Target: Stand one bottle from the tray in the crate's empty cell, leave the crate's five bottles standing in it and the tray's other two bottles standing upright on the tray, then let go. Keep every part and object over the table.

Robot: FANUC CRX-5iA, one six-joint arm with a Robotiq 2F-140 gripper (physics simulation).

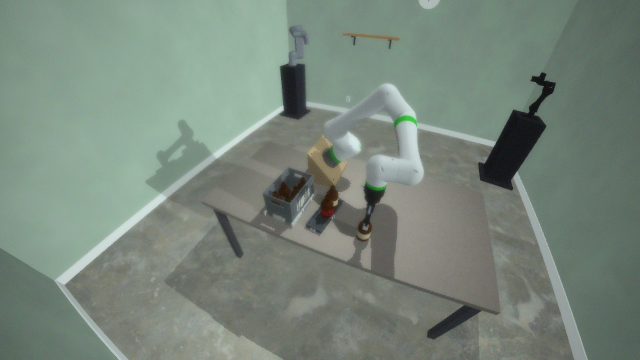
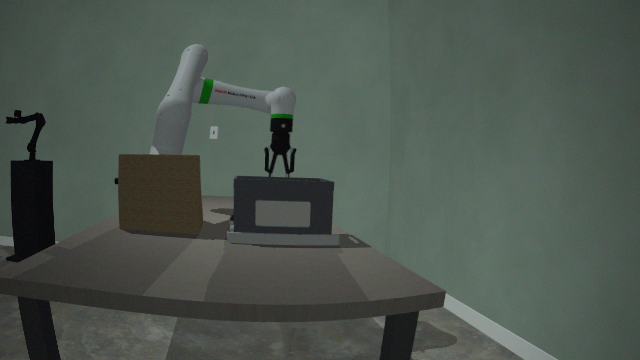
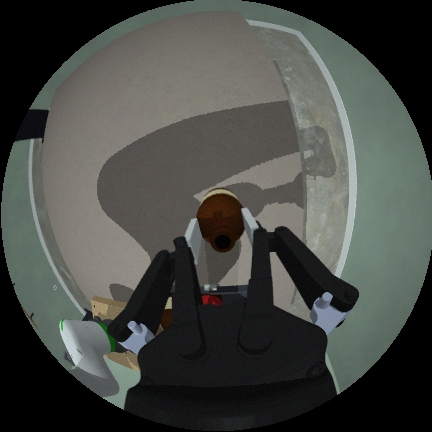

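Pixels of known places: gripper, fingertip midpoint: (image 1: 366,224) (image 3: 220,222); arm's base, link origin: (image 1: 330,158) (image 2: 159,187).
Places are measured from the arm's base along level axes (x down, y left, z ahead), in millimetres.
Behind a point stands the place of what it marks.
A brown bottle with a beige label (image 1: 363,234) {x 60, y 427, z 464 mm} (image 3: 220,202) {x 24, y 450, z 426 mm} stands upright, right of the tray, near the table's front edge; whether its base touches the table is hard to tell. My gripper (image 1: 366,226) {x 23, y 424, z 425 mm} (image 2: 279,174) (image 3: 220,222) {x 23, y 424, z 425 mm} is shut on this bottle, with a pale pad on each side of its shoulder. The dark tray (image 1: 316,224) {x 125, y 151, z 478 mm} (image 3: 232,289) {x 115, y 206, z 442 mm} holds two upright bottles, one with a red label (image 1: 327,209) {x 47, y 184, z 406 mm} (image 3: 212,300) {x 85, y 200, z 391 mm} and one with a beige label (image 1: 333,199) {x 45, y 181, z 319 mm}. The grey crate (image 1: 281,209) {x 31, y -39, z 544 mm} (image 2: 245,210) {x 40, y -166, z 310 mm} holds several brown bottles (image 1: 285,190) {x 8, y -93, z 422 mm}; its empty cell cannot be made out.
A wooden block (image 1: 325,165) {x 2, y 9, z 92 mm} (image 2: 160,195) {x 17, y -102, z 33 mm} (image 3: 107,306) {x 91, y 86, z -19 mm} stands behind the crate and tray, near the arm's base. A pale strip (image 2: 282,240) {x 117, y -174, z 413 mm} runs under the crate. The table's front edge (image 1: 345,260) {x 132, y 394, z 609 mm} is close to the held bottle. Two black pedestals (image 1: 294,90) (image 1: 512,150) stand beyond the table.
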